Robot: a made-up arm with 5 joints. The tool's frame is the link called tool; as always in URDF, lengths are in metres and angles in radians. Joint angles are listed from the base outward.
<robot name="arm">
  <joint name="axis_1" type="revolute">
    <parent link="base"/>
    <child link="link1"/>
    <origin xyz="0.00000 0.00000 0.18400"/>
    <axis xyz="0 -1 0"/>
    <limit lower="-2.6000" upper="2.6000"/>
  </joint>
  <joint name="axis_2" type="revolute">
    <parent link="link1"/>
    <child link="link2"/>
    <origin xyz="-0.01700 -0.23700 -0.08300"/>
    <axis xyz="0 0 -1"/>
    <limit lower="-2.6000" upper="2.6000"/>
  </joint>
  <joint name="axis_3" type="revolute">
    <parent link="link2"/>
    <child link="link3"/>
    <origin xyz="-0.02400 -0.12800 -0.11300"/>
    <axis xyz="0 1 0"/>
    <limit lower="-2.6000" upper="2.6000"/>
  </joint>
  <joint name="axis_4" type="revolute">
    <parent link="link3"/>
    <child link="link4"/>
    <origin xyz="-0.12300 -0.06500 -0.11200"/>
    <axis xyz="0 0 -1"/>
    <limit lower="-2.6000" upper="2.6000"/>
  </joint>
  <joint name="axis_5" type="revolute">
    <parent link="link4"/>
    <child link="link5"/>
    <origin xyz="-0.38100 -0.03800 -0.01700"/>
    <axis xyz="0 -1 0"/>
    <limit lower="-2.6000" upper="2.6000"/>
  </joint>
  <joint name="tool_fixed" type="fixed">
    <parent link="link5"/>
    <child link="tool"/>
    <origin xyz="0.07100 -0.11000 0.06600"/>
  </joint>
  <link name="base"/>
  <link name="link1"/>
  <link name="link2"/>
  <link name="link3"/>
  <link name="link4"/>
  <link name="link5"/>
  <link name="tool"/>
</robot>
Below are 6 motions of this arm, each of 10 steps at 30 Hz.
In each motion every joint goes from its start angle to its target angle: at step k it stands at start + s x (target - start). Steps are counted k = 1, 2, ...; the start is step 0. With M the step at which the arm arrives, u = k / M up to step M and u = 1 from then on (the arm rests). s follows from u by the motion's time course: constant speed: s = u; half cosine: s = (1 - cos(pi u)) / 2; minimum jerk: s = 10 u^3 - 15 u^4 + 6 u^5.
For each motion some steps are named. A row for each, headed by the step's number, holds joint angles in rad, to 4 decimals.
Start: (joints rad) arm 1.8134 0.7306 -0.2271 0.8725 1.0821
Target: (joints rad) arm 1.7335 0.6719 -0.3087 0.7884 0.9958
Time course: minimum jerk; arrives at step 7
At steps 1, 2, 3, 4, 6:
1: 1.8115 0.7292 -0.2290 0.8705 1.0801
2: 1.8018 0.7221 -0.2389 0.8603 1.0696
3: 1.7840 0.7090 -0.2571 0.8416 1.0504
4: 1.7629 0.6935 -0.2787 0.8193 1.0275
6: 1.7354 0.6733 -0.3068 0.7904 0.9978

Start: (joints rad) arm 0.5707 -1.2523 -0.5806 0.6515 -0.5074
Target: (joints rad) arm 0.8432 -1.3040 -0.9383 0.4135 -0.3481
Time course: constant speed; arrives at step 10
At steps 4, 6, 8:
4: 0.6797 -1.2730 -0.7237 0.5563 -0.4437
6: 0.7342 -1.2833 -0.7952 0.5087 -0.4118
8: 0.7887 -1.2937 -0.8668 0.4611 -0.3800

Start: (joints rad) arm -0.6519 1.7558 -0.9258 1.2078 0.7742
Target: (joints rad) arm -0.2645 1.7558 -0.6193 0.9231 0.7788
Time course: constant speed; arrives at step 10
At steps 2, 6, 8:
2: -0.5744 1.7558 -0.8645 1.1509 0.7751
6: -0.4195 1.7558 -0.7419 1.0370 0.7770
8: -0.3420 1.7558 -0.6806 0.9800 0.7779

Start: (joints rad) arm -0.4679 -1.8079 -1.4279 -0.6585 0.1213
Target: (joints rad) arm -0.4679 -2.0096 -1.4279 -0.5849 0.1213
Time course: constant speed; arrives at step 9
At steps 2, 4, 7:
2: -0.4679 -1.8527 -1.4279 -0.6421 0.1213
4: -0.4679 -1.8975 -1.4279 -0.6258 0.1213
7: -0.4679 -1.9648 -1.4279 -0.6013 0.1213

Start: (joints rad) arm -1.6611 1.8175 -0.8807 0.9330 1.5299
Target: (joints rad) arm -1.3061 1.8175 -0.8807 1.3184 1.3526
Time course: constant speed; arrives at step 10
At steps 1, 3, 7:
1: -1.6256 1.8175 -0.8807 0.9715 1.5122
3: -1.5546 1.8175 -0.8807 1.0486 1.4767
7: -1.4126 1.8175 -0.8807 1.2028 1.4058

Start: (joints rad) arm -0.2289 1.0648 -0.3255 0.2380 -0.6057
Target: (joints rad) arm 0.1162 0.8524 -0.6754 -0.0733 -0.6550
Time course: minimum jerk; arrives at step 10
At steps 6, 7, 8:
6: 0.0067 0.9198 -0.5643 0.0255 -0.6394
7: 0.0599 0.8870 -0.6183 -0.0225 -0.6470
8: 0.0962 0.8647 -0.6551 -0.0553 -0.6521

